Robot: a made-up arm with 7 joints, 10 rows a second.
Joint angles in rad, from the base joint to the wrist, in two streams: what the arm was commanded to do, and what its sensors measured. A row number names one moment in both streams.
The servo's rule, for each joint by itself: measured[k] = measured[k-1] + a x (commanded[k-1-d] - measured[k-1]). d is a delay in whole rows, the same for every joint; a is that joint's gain. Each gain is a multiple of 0.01, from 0.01 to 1. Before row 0 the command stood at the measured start. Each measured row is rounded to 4 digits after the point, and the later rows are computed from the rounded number. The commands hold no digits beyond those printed.
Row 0, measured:
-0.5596 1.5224 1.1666 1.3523 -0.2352 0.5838 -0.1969
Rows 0 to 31, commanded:
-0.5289 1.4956 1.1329 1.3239 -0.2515 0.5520 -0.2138
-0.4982 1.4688 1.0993 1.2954 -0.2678 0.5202 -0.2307
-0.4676 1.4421 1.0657 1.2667 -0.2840 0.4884 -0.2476
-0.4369 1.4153 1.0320 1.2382 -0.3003 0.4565 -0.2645
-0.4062 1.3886 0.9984 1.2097 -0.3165 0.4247 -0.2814
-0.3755 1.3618 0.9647 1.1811 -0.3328 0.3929 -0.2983
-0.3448 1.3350 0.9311 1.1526 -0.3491 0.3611 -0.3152
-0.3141 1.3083 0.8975 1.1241 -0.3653 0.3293 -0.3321
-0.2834 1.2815 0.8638 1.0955 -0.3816 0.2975 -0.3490
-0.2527 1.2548 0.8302 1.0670 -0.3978 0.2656 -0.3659
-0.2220 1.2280 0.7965 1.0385 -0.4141 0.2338 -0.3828
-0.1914 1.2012 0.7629 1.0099 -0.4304 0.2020 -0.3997
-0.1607 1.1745 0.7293 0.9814 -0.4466 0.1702 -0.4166
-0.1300 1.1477 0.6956 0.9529 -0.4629 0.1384 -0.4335
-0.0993 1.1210 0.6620 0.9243 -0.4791 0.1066 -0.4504
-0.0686 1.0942 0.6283 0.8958 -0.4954 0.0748 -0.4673
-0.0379 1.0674 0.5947 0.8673 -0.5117 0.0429 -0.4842
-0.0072 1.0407 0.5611 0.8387 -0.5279 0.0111 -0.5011
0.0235 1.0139 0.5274 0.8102 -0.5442 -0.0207 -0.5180
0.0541 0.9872 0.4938 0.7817 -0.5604 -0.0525 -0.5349
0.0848 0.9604 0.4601 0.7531 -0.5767 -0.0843 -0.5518
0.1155 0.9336 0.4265 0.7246 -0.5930 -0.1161 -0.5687
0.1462 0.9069 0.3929 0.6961 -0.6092 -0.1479 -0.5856
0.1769 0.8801 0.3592 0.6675 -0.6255 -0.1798 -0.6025
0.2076 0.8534 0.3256 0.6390 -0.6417 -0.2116 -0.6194
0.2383 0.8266 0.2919 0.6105 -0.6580 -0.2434 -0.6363
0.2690 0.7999 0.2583 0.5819 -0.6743 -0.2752 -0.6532
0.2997 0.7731 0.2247 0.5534 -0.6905 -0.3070 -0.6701
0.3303 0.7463 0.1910 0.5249 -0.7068 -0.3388 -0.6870
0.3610 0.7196 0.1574 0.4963 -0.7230 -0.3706 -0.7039
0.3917 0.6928 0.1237 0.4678 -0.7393 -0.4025 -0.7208
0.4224 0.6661 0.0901 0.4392 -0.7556 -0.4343 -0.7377
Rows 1 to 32, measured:
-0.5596 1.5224 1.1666 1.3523 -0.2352 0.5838 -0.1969
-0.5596 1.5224 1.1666 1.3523 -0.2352 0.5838 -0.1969
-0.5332 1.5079 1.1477 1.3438 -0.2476 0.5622 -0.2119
-0.5031 1.4868 1.1206 1.3293 -0.2630 0.5336 -0.2286
-0.4726 1.4627 1.0899 1.3105 -0.2790 0.5029 -0.2455
-0.4419 1.4371 1.0575 1.2888 -0.2952 0.4713 -0.2624
-0.4112 1.4109 1.0244 1.2651 -0.3114 0.4396 -0.2793
-0.3805 1.3844 0.9910 1.2399 -0.3277 0.4078 -0.2962
-0.3498 1.3577 0.9575 1.2137 -0.3440 0.3760 -0.3131
-0.3191 1.3310 0.9239 1.1868 -0.3602 0.3442 -0.3300
-0.2884 1.3043 0.8902 1.1594 -0.3765 0.3124 -0.3469
-0.2577 1.2776 0.8566 1.1317 -0.3927 0.2806 -0.3638
-0.2270 1.2508 0.8229 1.1037 -0.4090 0.2488 -0.3807
-0.1964 1.2240 0.7893 1.0756 -0.4253 0.2170 -0.3976
-0.1657 1.1973 0.7557 1.0473 -0.4415 0.1852 -0.4145
-0.1350 1.1705 0.7220 1.0190 -0.4578 0.1534 -0.4314
-0.1043 1.1438 0.6884 0.9906 -0.4740 0.1216 -0.4483
-0.0736 1.1170 0.6547 0.9622 -0.4903 0.0898 -0.4652
-0.0429 1.0902 0.6211 0.9337 -0.5066 0.0579 -0.4821
-0.0122 1.0635 0.5875 0.9052 -0.5228 0.0261 -0.4990
0.0185 1.0367 0.5538 0.8767 -0.5391 -0.0057 -0.5159
0.0491 1.0100 0.5202 0.8482 -0.5553 -0.0375 -0.5328
0.0798 0.9832 0.4865 0.8197 -0.5716 -0.0693 -0.5497
0.1105 0.9564 0.4529 0.7912 -0.5879 -0.1011 -0.5666
0.1412 0.9297 0.4193 0.7627 -0.6041 -0.1329 -0.5835
0.1719 0.9029 0.3856 0.7341 -0.6204 -0.1648 -0.6004
0.2026 0.8762 0.3520 0.7056 -0.6366 -0.1966 -0.6173
0.2333 0.8494 0.3183 0.6771 -0.6529 -0.2284 -0.6342
0.2640 0.8227 0.2847 0.6485 -0.6692 -0.2602 -0.6511
0.2947 0.7959 0.2511 0.6200 -0.6854 -0.2920 -0.6680
0.3253 0.7691 0.2174 0.5915 -0.7017 -0.3238 -0.6849
0.3560 0.7424 0.1838 0.5629 -0.7179 -0.3556 -0.7018
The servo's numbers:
d 2
a 0.86 0.54 0.56 0.30 0.76 0.68 0.89

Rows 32 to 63, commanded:
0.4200 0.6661 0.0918 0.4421 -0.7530 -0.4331 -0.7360
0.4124 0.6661 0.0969 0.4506 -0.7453 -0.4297 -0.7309
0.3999 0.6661 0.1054 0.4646 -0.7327 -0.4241 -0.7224
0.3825 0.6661 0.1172 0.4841 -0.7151 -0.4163 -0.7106
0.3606 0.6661 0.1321 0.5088 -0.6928 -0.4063 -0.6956
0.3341 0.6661 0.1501 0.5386 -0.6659 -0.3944 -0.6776
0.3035 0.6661 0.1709 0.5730 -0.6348 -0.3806 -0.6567
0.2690 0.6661 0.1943 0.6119 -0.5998 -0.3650 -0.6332
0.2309 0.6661 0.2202 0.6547 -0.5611 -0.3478 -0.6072
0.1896 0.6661 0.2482 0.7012 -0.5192 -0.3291 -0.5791
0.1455 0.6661 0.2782 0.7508 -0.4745 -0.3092 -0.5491
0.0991 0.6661 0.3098 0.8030 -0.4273 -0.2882 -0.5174
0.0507 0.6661 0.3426 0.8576 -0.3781 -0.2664 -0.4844
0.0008 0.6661 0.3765 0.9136 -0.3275 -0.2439 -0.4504
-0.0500 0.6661 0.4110 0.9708 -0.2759 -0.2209 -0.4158
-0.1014 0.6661 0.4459 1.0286 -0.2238 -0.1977 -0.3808
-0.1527 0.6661 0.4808 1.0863 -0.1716 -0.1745 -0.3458
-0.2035 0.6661 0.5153 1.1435 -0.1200 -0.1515 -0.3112
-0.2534 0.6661 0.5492 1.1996 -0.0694 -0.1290 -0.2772
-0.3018 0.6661 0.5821 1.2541 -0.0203 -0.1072 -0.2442
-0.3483 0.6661 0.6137 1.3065 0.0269 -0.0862 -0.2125
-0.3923 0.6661 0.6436 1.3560 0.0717 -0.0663 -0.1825
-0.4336 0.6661 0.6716 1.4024 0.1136 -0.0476 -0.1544
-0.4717 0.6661 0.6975 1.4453 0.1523 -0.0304 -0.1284
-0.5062 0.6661 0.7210 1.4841 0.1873 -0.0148 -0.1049
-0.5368 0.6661 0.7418 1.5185 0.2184 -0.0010 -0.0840
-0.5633 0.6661 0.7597 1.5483 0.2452 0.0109 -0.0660
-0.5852 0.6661 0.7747 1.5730 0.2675 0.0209 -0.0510
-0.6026 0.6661 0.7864 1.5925 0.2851 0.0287 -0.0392
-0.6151 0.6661 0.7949 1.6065 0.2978 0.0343 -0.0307
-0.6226 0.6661 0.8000 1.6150 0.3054 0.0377 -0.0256
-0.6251 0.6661 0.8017 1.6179 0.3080 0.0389 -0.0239
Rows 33 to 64, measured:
0.3867 0.7156 0.1501 0.5344 -0.7342 -0.3875 -0.7187
0.4174 0.6889 0.1165 0.5058 -0.7505 -0.4193 -0.7356
0.4196 0.6766 0.1027 0.4867 -0.7524 -0.4287 -0.7360
0.4134 0.6709 0.0995 0.4759 -0.7470 -0.4294 -0.7315
0.4018 0.6683 0.1028 0.4725 -0.7361 -0.4258 -0.7234
0.3852 0.6671 0.1109 0.4760 -0.7201 -0.4193 -0.7120
0.3640 0.6666 0.1228 0.4858 -0.6994 -0.4105 -0.6974
0.3383 0.6663 0.1381 0.5016 -0.6739 -0.3996 -0.6798
0.3084 0.6662 0.1565 0.5230 -0.6442 -0.3867 -0.6592
0.2745 0.6661 0.1777 0.5497 -0.6105 -0.3719 -0.6361
0.2370 0.6661 0.2015 0.5812 -0.5730 -0.3555 -0.6104
0.1962 0.6661 0.2277 0.6172 -0.5321 -0.3375 -0.5825
0.1526 0.6661 0.2560 0.6573 -0.4883 -0.3183 -0.5528
0.1066 0.6661 0.2861 0.7010 -0.4419 -0.2978 -0.5213
0.0585 0.6661 0.3177 0.7480 -0.3934 -0.2764 -0.4885
0.0089 0.6661 0.3506 0.7977 -0.3433 -0.2543 -0.4546
-0.0418 0.6661 0.3844 0.8496 -0.2921 -0.2316 -0.4201
-0.0931 0.6661 0.4188 0.9033 -0.2402 -0.2085 -0.3851
-0.1444 0.6661 0.4535 0.9582 -0.1881 -0.1854 -0.3501
-0.1952 0.6661 0.4881 1.0138 -0.1363 -0.1623 -0.3155
-0.2453 0.6661 0.5223 1.0695 -0.0855 -0.1397 -0.2814
-0.2939 0.6661 0.5558 1.1249 -0.0359 -0.1176 -0.2483
-0.3407 0.6661 0.5882 1.1794 0.0118 -0.0962 -0.2164
-0.3851 0.6661 0.6192 1.2324 0.0573 -0.0759 -0.1862
-0.4268 0.6661 0.6485 1.2834 0.1001 -0.0567 -0.1579
-0.4654 0.6661 0.6759 1.3320 0.1398 -0.0388 -0.1316
-0.5005 0.6661 0.7012 1.3776 0.1759 -0.0225 -0.1078
-0.5317 0.6661 0.7239 1.4199 0.2082 -0.0079 -0.0866
-0.5589 0.6661 0.7439 1.4584 0.2363 0.0049 -0.0683
-0.5815 0.6661 0.7611 1.4928 0.2600 0.0158 -0.0529
-0.5996 0.6661 0.7753 1.5227 0.2791 0.0246 -0.0407
-0.6129 0.6661 0.7863 1.5478 0.2933 0.0312 -0.0318

